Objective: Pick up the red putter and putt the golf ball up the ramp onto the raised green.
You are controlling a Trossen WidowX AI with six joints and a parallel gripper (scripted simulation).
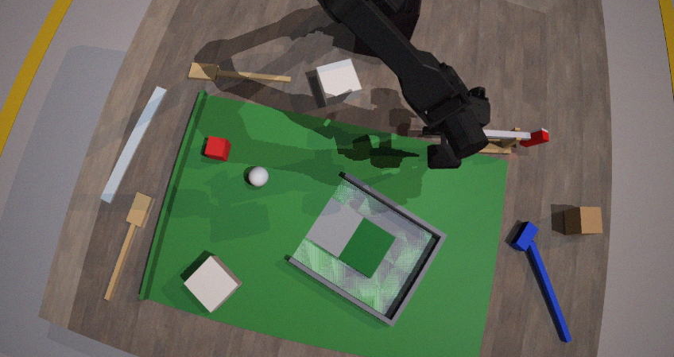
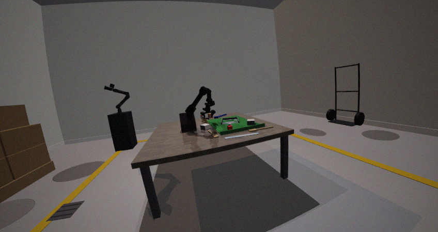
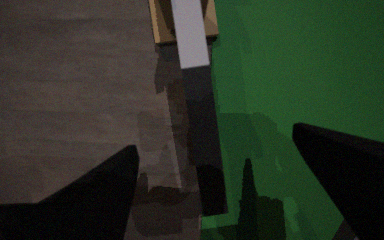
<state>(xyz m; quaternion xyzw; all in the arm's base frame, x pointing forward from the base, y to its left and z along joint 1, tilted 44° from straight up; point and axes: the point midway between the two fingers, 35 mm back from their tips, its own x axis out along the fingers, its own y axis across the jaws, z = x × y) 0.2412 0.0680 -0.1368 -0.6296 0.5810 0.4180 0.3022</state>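
My gripper tip is 110 mm to the right of the red putter and 30 mm past it. Also, from my gripper tip: green mat: 240 mm ahead, 180 mm to the right, 60 mm below; then wooden stand: 130 mm to the left, 30 mm below, 30 mm behind; then white golf ball: 360 mm to the right, 160 mm ahead, 40 mm below.
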